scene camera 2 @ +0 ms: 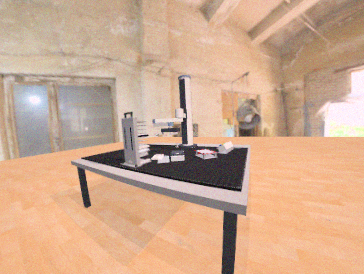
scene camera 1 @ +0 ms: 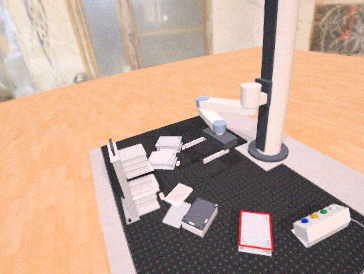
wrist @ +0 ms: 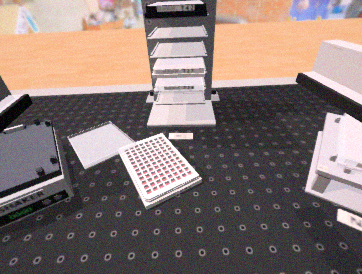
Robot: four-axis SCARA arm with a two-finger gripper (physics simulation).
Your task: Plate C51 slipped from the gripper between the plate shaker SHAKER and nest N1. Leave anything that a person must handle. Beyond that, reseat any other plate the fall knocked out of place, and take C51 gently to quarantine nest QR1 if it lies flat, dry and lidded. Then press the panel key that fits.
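Places are measured from the arm's base along level axes (x up, y left, z back), in millimetres.
Where they show: gripper, between the fingertips: [scene camera 2: 162,134] [scene camera 1: 193,153] [wrist: 168,71]; arm's base, origin of its link: [scene camera 2: 187,146] [scene camera 1: 267,150].
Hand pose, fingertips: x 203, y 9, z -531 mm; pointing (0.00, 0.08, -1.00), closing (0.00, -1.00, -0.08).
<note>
Things, the pixels of their top centre, and the offset from my fingertips. "spot": a spot on its surface instead.
- Plate C51, centre of its top: [wrist: 155,160] [scene camera 1: 178,193] dx -176, dy +36, dz -124 mm
- clear lid, centre of its top: [wrist: 97,135] [scene camera 1: 176,211] [scene camera 2: 163,157] dx -166, dy +142, dz -183 mm
- shaker, a spot on its surface: [wrist: 30,157] spot: dx -135, dy +195, dz -97 mm
- white nest, a spot on its surface: [wrist: 322,183] spot: dx -168, dy -181, dz -59 mm
- red-rimmed nest, centre of its top: [scene camera 1: 255,227] [scene camera 2: 205,150] dx -144, dy +401, dz +44 mm
- key panel, centre of its top: [scene camera 1: 325,215] [scene camera 2: 225,142] dx -106, dy +523, dz +283 mm
Plate C51 [scene camera 1: 178,194] [scene camera 2: 158,157] [wrist: 160,167] lies flat on the mat without its lid; its pinkish wells show. A clear lid [scene camera 1: 175,215] [wrist: 100,142] lies beside it, its corner close against the plate. The shaker [scene camera 1: 200,216] [scene camera 2: 177,156] [wrist: 30,157] stands beside the lid. A white nest [wrist: 322,183], its label cut off, bears a plate at the right of the wrist view; whether that plate sits level I cannot tell. A red-rimmed nest [scene camera 1: 271,232] [scene camera 2: 206,152] stands beyond the shaker; its label is unreadable. My gripper [scene camera 1: 205,150] [wrist: 168,71] is open and empty above the mat.
A tall rack [scene camera 1: 124,187] [scene camera 2: 130,142] [wrist: 213,55] holds plates on several shelves. Two white nests with plates stand near it in scene camera 1. A key panel [scene camera 1: 321,227] [scene camera 2: 226,147] has blue, yellow, green and white keys. The arm's column [scene camera 1: 281,90] [scene camera 2: 186,110] rises behind.
</note>
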